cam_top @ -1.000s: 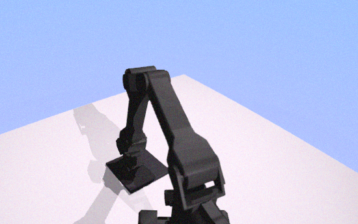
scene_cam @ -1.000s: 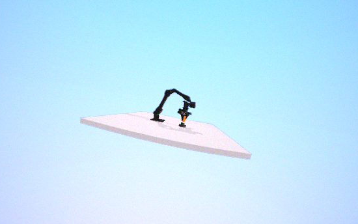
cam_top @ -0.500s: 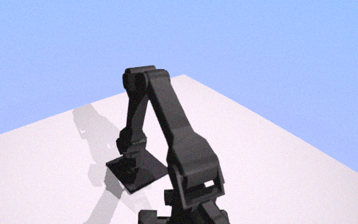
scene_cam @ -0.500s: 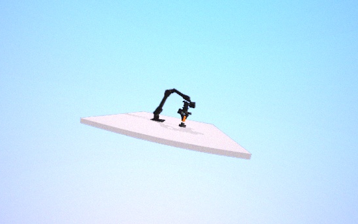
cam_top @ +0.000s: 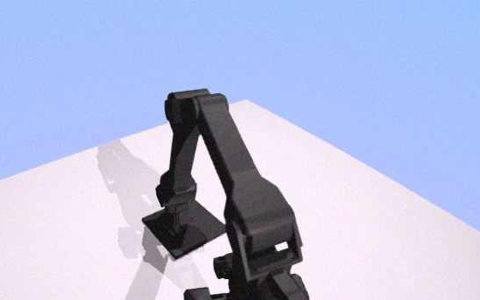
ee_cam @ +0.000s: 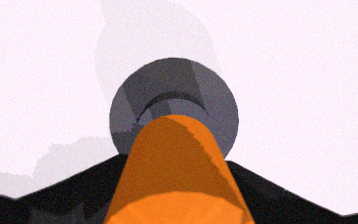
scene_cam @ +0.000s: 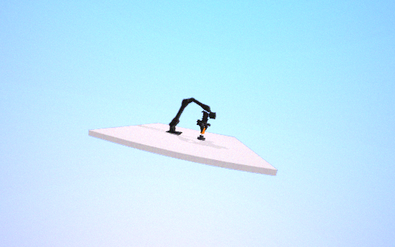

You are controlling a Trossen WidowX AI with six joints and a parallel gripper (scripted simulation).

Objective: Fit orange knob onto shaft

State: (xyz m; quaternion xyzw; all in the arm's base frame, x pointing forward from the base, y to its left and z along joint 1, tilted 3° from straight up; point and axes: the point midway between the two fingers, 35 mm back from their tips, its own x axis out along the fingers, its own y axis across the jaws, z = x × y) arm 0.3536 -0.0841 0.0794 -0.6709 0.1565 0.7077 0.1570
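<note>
The orange knob lies 3 cm above my gripper tip. Also, from my gripper tip: dark pedestal: 4 cm below.
</note>
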